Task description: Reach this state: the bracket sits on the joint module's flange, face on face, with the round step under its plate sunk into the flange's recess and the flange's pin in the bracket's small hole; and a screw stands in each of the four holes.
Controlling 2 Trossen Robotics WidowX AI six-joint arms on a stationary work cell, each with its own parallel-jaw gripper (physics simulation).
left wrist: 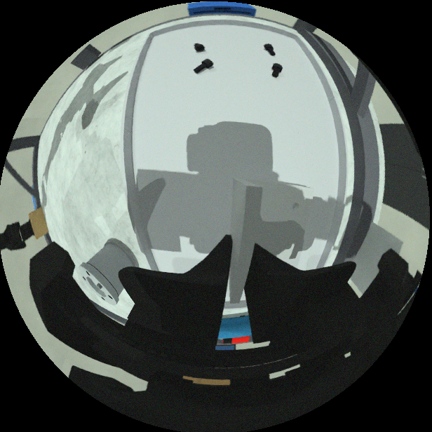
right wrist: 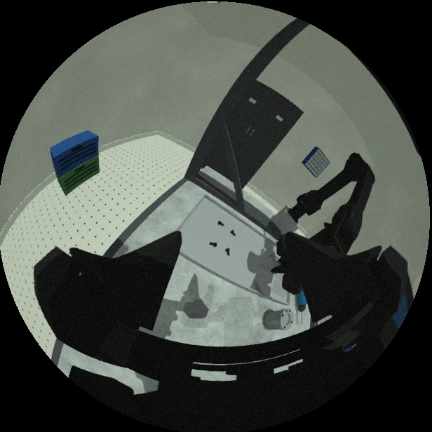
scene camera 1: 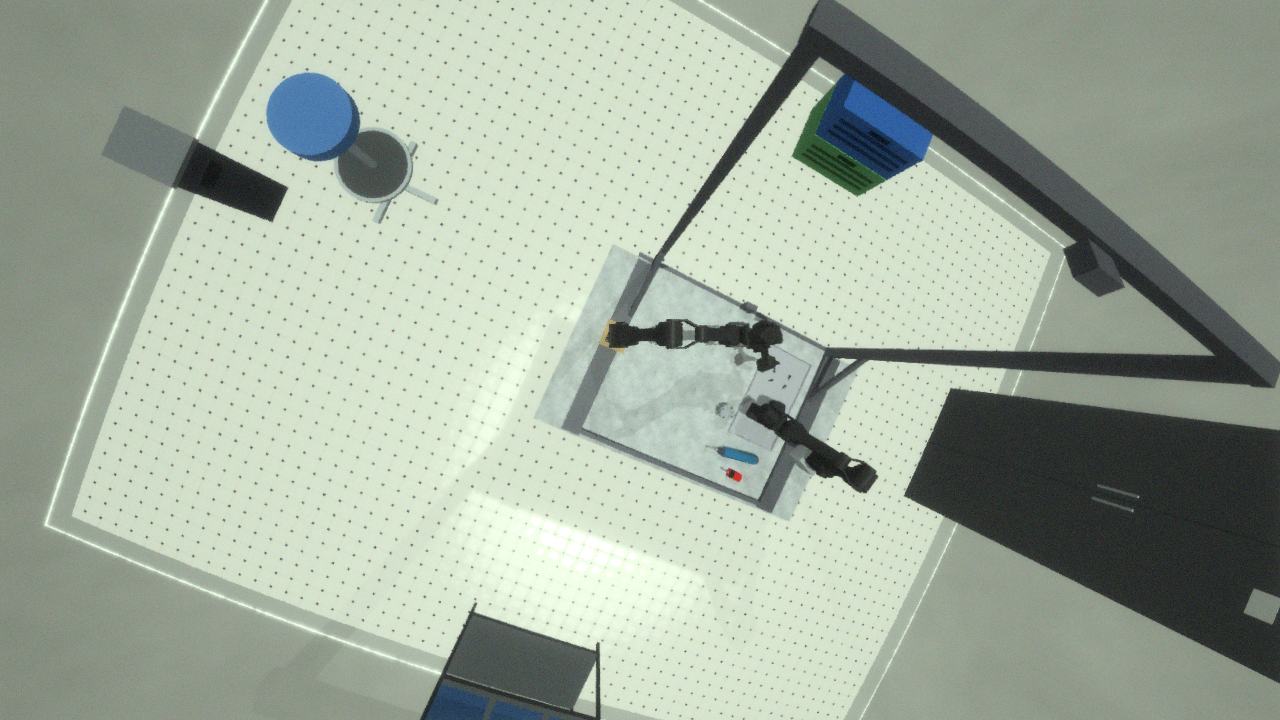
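Pixels of known places: left gripper, fingertip midpoint: (scene camera 1: 758, 416); right gripper, fingertip midpoint: (scene camera 1: 777, 352); left arm's base, link origin: (scene camera 1: 814, 459); right arm's base, link origin: (scene camera 1: 616, 336).
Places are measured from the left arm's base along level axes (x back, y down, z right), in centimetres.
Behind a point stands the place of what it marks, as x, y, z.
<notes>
The grey bracket (left wrist: 240, 215) stands on the white panel (left wrist: 165, 100) (scene camera 1: 754, 433) @[-22.4, 9.3, -10.3], its upright plate between my left fingers; the arm's shadow darkens its base. My left gripper (left wrist: 233, 239) (scene camera 1: 753, 408) @[-27.5, 7.9, -4.2] is shut on this upright plate. The grey joint module (scene camera 1: 724, 410) @[-41.8, 3.7, -14.4] (left wrist: 111, 262) (right wrist: 276, 319) stands on the table beside the panel, holes in its round face showing in the left wrist view. Several black screws, among them one screw (left wrist: 204, 65) (right wrist: 213, 244) and another screw (left wrist: 277, 69) (right wrist: 227, 251), lie loose on the panel. My right gripper (right wrist: 235, 237) (scene camera 1: 766, 363) @[-49.6, -9.7, 12.4] is open and empty, high above the table.
A blue screwdriver (scene camera 1: 737, 454) @[-22.8, 5.7, -22.2] (left wrist: 235, 327) (right wrist: 301, 298) and a smaller red tool (scene camera 1: 733, 474) @[-17.2, 6.4, -29.0] (left wrist: 240, 340) lie on the table below the panel in the scene view. Dark frame posts (scene camera 1: 1020, 360) @[-26.6, -61.9, 37.3] rise at the table's corners. Both arms reach over the panel, close together.
</notes>
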